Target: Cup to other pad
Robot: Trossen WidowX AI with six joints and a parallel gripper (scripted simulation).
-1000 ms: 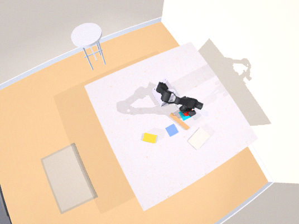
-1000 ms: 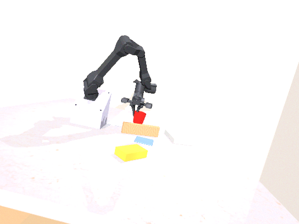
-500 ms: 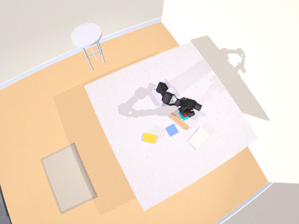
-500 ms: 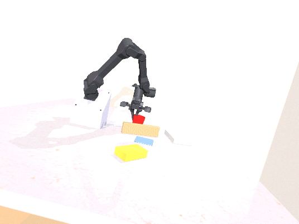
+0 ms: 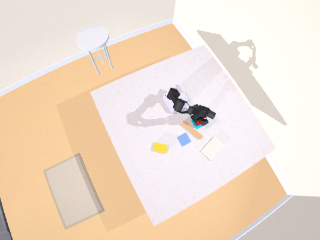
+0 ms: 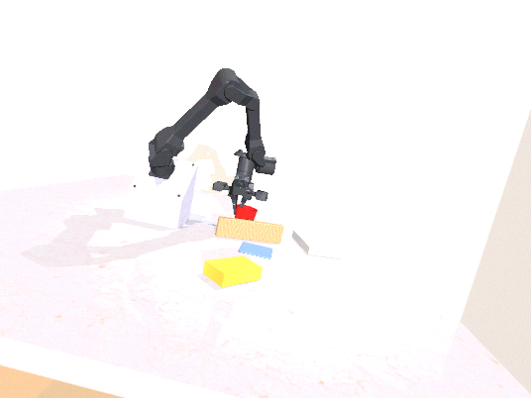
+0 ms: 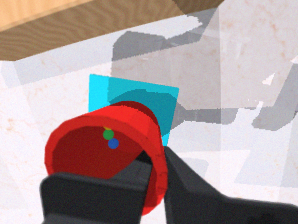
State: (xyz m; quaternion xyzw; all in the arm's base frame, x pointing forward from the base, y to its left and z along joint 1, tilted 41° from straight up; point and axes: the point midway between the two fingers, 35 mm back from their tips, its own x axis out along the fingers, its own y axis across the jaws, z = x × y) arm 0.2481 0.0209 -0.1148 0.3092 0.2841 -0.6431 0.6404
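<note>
My gripper tip is 3 cm short of the red cup. Also, from my gripper tip: light blue pad (10 cm ahead, 19 cm to the right, 5 cm below); cyan pad (3 cm ahead, 5 cm below); tan wooden block (6 cm ahead, 10 cm to the right, 2 cm below).
</note>
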